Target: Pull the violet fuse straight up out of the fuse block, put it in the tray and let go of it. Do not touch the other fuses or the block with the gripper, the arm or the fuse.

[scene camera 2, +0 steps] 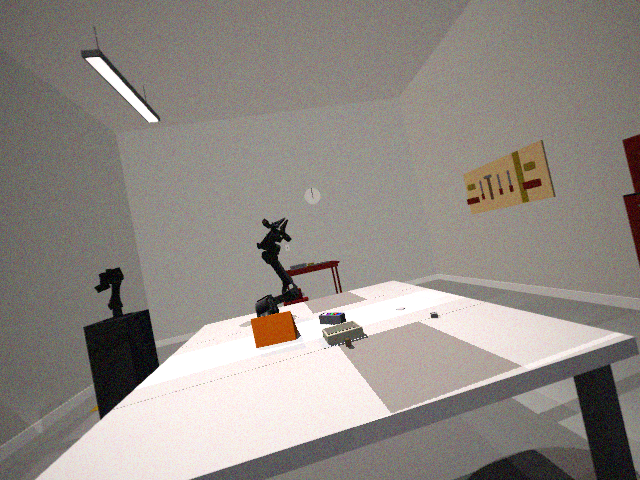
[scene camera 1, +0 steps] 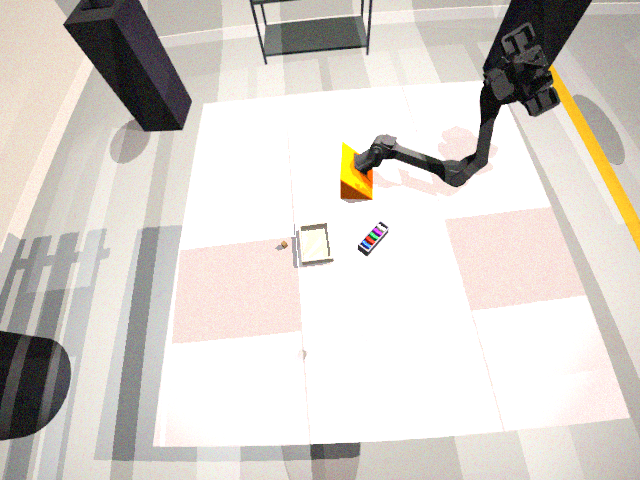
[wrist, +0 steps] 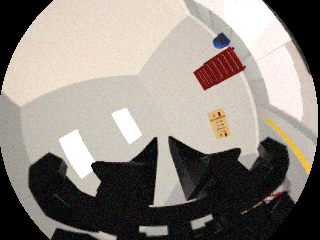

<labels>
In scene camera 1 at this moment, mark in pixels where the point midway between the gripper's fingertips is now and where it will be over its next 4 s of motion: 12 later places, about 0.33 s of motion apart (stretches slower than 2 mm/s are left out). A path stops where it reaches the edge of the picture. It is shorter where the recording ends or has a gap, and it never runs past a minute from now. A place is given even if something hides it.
My gripper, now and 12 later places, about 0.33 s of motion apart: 547,69; 506,53; 455,78; 396,151; 371,213; 375,229; 378,227; 378,228; 377,229; 377,230; 377,230; 377,231; 377,232
</labels>
